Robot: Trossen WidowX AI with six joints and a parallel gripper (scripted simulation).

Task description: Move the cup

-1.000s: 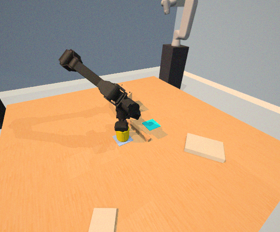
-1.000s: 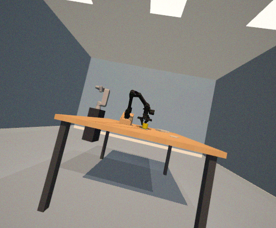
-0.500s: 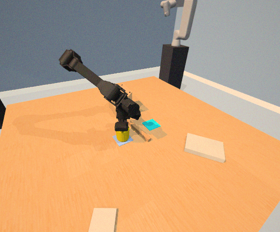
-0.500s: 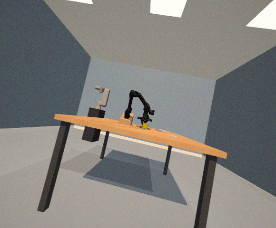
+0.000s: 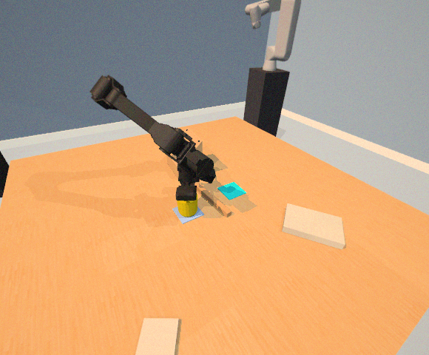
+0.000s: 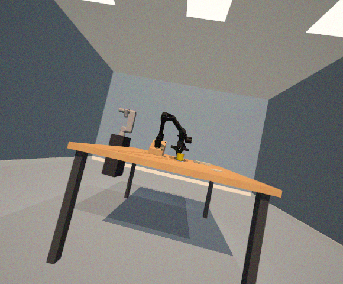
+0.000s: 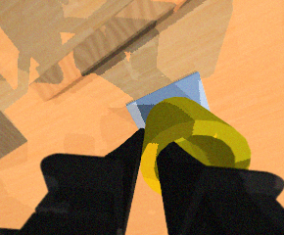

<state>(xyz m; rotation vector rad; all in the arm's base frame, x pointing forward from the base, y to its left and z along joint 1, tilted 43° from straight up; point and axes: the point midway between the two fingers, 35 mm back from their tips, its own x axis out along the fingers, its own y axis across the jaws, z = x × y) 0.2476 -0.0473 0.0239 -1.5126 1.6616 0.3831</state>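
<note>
The pale blue pad is 3 cm ahead of my gripper tip, 1 cm to the right of it and 4 cm below it. From my gripper tip the other things lie so: cyan pad 2 cm behind, 19 cm to the left, 4 cm below; then yellow cup 2 cm ahead, 1 cm to the right; then wooden bar 9 cm to the left, 4 cm below.
</note>
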